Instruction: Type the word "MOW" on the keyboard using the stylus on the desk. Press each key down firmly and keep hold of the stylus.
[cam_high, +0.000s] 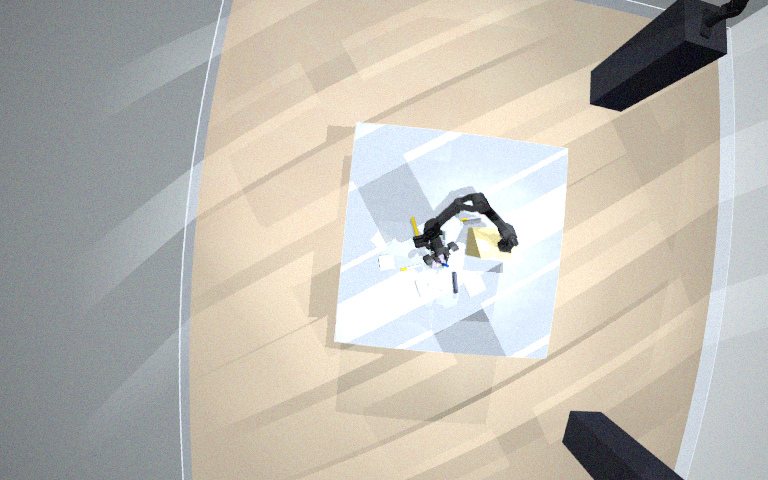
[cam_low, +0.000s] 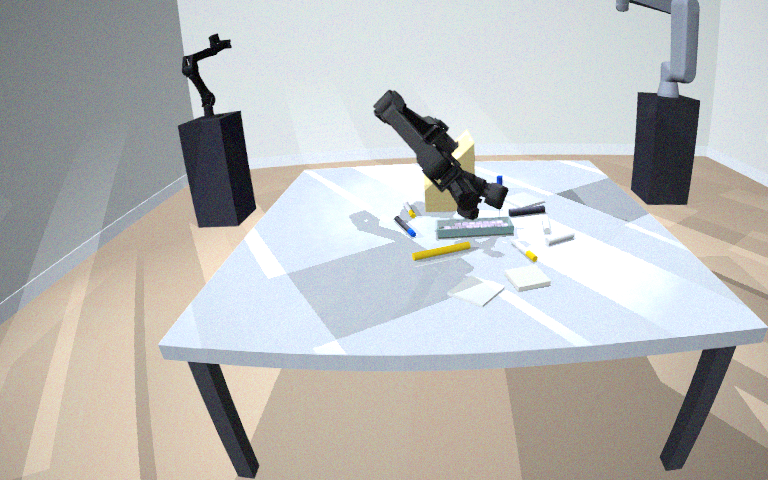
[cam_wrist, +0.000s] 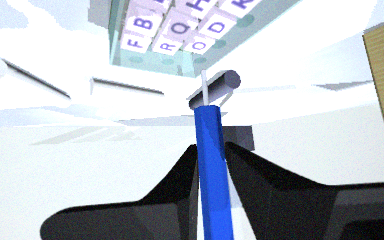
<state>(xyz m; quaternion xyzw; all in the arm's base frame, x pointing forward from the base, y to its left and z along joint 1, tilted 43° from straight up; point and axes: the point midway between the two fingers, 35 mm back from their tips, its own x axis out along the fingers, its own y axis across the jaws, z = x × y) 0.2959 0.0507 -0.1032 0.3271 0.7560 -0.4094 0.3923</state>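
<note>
Now: the dark grey pen 100 mm behind my gripper tip, 100 mm to the left of it and 80 mm below it. Also, from my gripper tip: blue stylus (10 mm below); yellow marker (170 mm ahead, 170 mm to the right, 80 mm below); blue-tipped pen (20 mm ahead, 260 mm to the right, 80 mm below).
</note>
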